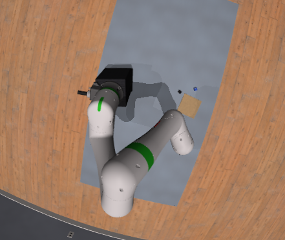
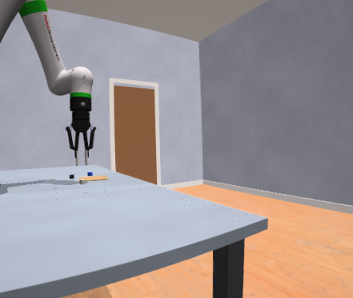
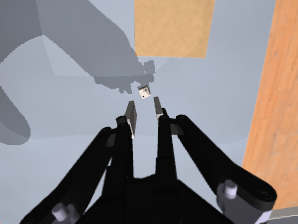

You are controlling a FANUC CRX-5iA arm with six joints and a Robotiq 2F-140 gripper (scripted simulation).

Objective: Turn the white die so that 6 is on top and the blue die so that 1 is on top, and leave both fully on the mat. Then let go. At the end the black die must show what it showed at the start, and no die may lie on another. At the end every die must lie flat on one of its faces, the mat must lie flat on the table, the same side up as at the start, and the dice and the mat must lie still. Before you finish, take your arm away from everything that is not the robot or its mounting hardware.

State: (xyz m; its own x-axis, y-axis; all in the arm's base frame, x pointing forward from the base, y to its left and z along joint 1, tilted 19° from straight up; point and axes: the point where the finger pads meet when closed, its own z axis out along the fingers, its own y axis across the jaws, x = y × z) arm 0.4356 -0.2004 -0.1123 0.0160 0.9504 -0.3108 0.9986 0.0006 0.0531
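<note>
The white die is 10 cm below my hand. Round my hand: blue die 26 cm to the left, 10 cm below, 9 cm ahead; then black die 22 cm to the left, 10 cm below, 1 cm behind; then tan mat 13 cm to the left, 11 cm below, 8 cm ahead.
</note>
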